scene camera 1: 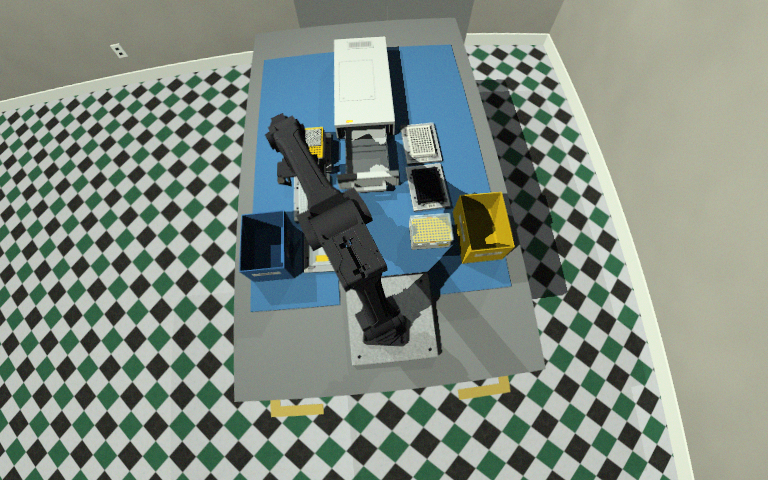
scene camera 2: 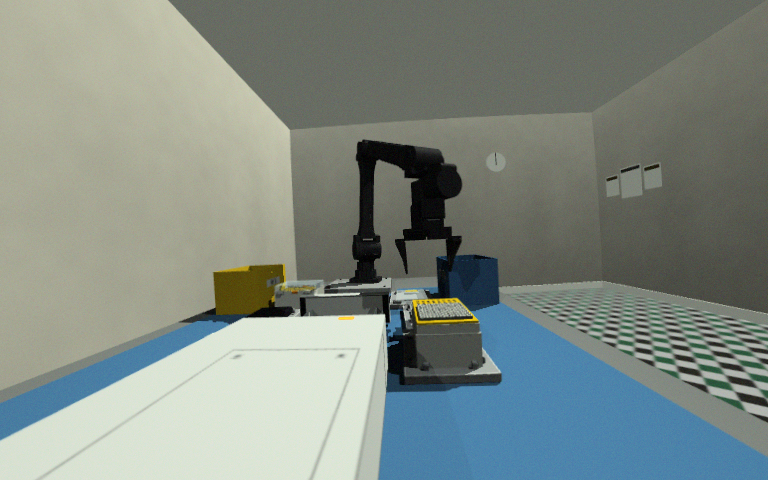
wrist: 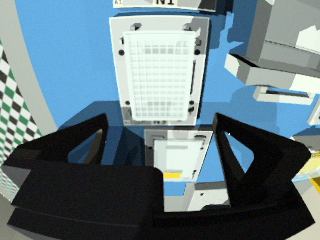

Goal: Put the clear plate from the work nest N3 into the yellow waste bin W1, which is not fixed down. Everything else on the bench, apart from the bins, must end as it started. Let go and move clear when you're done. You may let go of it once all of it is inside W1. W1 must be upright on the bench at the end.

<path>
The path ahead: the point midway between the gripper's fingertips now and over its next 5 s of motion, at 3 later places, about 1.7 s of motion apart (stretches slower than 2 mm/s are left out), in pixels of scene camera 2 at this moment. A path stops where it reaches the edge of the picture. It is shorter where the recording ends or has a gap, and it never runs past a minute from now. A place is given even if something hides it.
The gripper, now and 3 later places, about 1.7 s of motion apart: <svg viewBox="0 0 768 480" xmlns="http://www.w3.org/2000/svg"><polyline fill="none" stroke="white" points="428,272 429,298 430,313 430,301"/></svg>
</path>
